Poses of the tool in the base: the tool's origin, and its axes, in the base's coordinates. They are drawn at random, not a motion.
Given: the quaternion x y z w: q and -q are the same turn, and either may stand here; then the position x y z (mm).
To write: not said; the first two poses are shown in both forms.
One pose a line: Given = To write
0.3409 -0.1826 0.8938 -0.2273 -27 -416 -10 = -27 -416 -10 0.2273 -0.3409 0.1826 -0.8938
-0.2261 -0.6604 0.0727 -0.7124 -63 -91 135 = -63 -91 135 0.7124 0.2261 0.6604 -0.0727
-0.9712 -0.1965 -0.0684 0.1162 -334 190 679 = -334 190 679 0.1162 -0.9712 -0.1965 -0.0684
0.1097 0.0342 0.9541 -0.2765 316 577 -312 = 316 577 -312 0.2765 -0.1097 -0.0342 -0.9541
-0.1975 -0.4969 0.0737 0.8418 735 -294 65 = 735 -294 65 0.8418 -0.1975 -0.4969 0.0737
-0.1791 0.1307 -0.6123 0.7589 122 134 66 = 122 134 66 0.7589 -0.1791 0.1307 -0.6123
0.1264 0.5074 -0.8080 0.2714 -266 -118 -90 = -266 -118 -90 0.2714 0.1264 0.5074 -0.8080
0.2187 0.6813 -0.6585 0.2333 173 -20 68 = 173 -20 68 0.2333 0.2187 0.6813 -0.6585
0.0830 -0.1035 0.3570 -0.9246 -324 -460 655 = -324 -460 655 0.9246 -0.0830 0.1035 -0.3570
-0.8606 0.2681 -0.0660 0.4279 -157 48 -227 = -157 48 -227 0.4279 -0.8606 0.2681 -0.0660
